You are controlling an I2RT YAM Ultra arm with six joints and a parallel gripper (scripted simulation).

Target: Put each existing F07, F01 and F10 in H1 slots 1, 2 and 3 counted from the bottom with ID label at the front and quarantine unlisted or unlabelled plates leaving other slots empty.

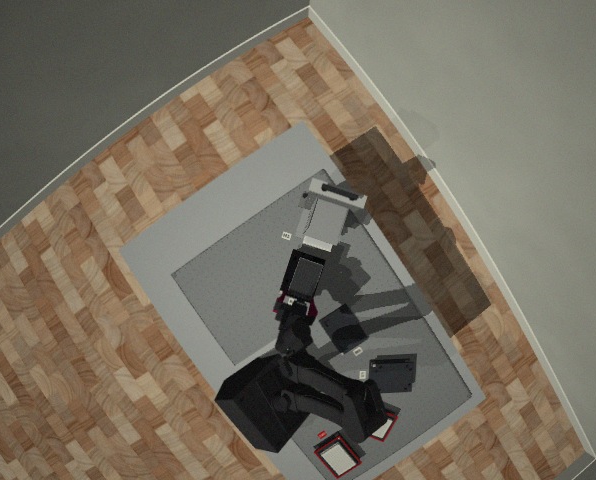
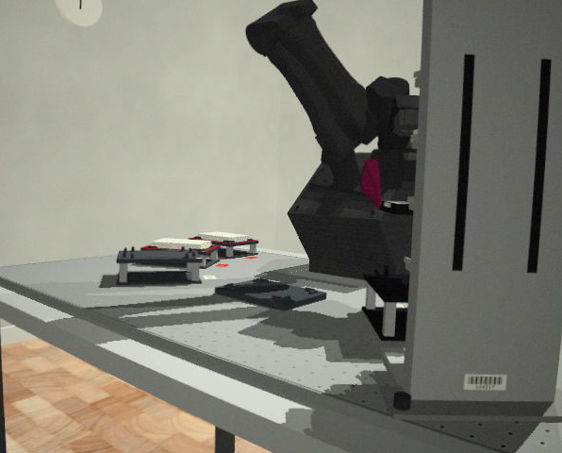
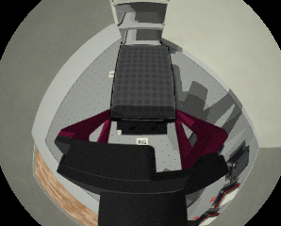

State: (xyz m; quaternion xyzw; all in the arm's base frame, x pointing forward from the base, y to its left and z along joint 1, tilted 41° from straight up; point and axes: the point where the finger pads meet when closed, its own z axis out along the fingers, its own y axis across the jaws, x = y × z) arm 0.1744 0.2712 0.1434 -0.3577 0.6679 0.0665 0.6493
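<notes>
The dark 96-well plate is 4 cm ahead of my hand and 4 cm to the left of it. The rest, counted from my hand: N6 deck label (11 cm ahead, 31 cm to the right, 18 cm below); H1 deck label (4 cm ahead, 20 cm to the left, 18 cm below); grey hotel back wall (20 cm ahead, 23 cm to the left, 2 cm above).
</notes>
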